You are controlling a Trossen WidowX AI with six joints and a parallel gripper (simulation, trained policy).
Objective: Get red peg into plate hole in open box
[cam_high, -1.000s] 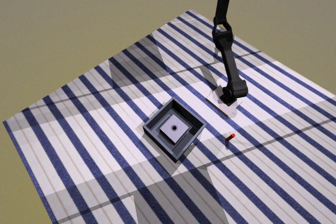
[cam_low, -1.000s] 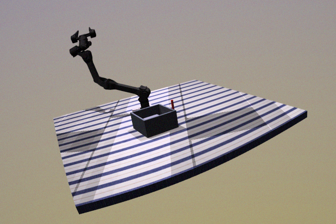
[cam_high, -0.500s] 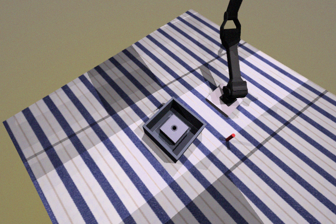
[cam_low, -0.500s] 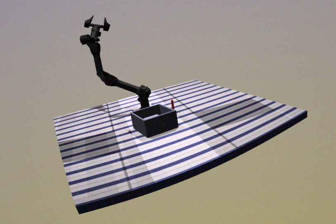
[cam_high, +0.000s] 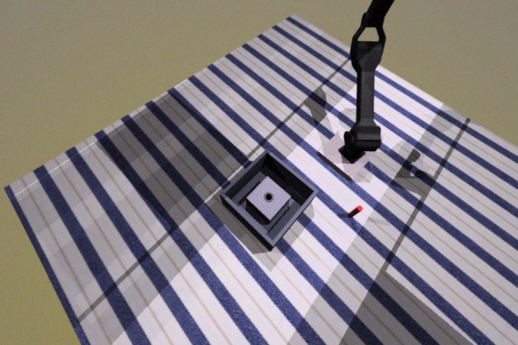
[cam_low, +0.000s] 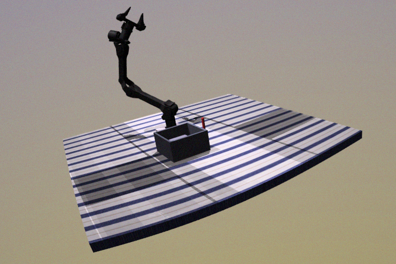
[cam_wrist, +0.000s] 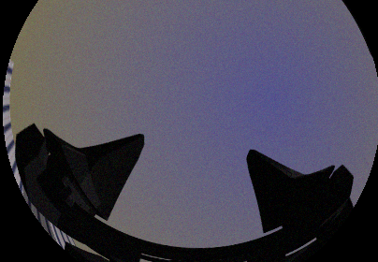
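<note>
My gripper tip is now 68 cm above the red peg, 31 cm short of it and 20 cm to the right of it. Round my gripper tip: dark box (69 cm below, 48 cm ahead, 3 cm to the left); then grey plate (67 cm below, 48 cm ahead, 3 cm to the left).
</note>
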